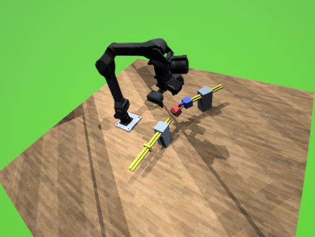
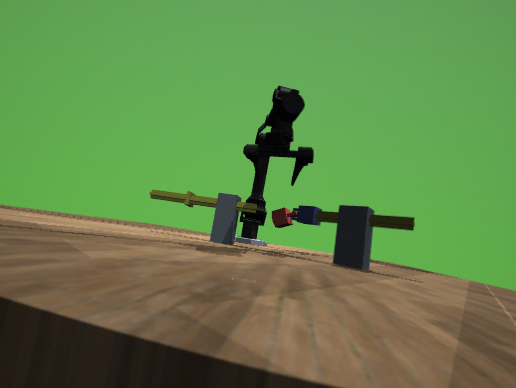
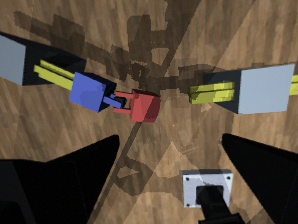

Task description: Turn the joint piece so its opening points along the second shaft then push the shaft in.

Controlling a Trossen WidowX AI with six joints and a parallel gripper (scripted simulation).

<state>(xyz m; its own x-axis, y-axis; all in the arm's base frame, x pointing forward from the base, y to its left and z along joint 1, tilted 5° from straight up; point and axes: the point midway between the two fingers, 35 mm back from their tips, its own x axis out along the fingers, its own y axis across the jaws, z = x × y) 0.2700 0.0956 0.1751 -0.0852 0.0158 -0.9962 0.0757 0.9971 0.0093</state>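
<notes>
The red joint piece lies 90 mm below my gripper tip, 40 mm to the left of it and 20 mm ahead of it.
</notes>
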